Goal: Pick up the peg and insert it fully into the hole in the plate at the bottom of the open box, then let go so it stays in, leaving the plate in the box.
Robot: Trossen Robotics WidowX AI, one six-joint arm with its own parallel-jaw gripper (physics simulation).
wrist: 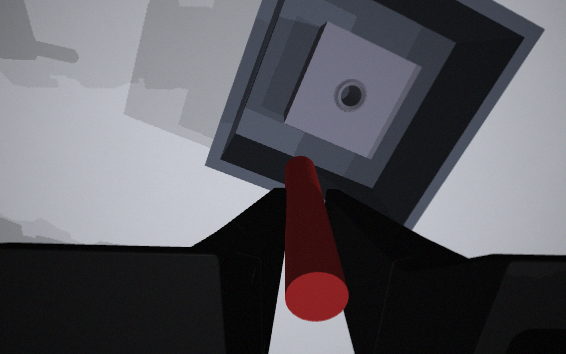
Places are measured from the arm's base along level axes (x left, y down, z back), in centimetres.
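Where they show: gripper, fingertip midpoint: (pixel 305 201).
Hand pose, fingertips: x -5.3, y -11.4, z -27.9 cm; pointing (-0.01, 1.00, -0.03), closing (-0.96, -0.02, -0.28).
Observation:
Each offset is from my fingertips to the top centre of the thing. Level surfaces: height alone.
A red peg @(dx -0.1, dy -4.3, dz +0.2 cm) (pixel 307 225) is held between the dark fingers of my gripper (pixel 305 201), which is shut on it. The peg's near end face is toward the camera, and its far end points toward the box, over the near wall in the view. The open grey-blue box @(dx -4.7, dy +13.8, dz -3.0 cm) (pixel 459 150) shows at the upper right, turned at an angle. A pale square plate @(dx -4.7, dy +17.5, dz -3.0 cm) (pixel 375 65) lies at the bottom of the box. The round hole (pixel 351 95) near the plate's middle shows dark, apart from the peg's far end. How high the peg is above the box cannot be told.
The box's rim and tall walls surround the plate, with a strip of box floor between the plate and the walls. A pale surface @(dy +23.6 cm) (pixel 100 165) lies around the box, with grey shadows at the left and upper left.

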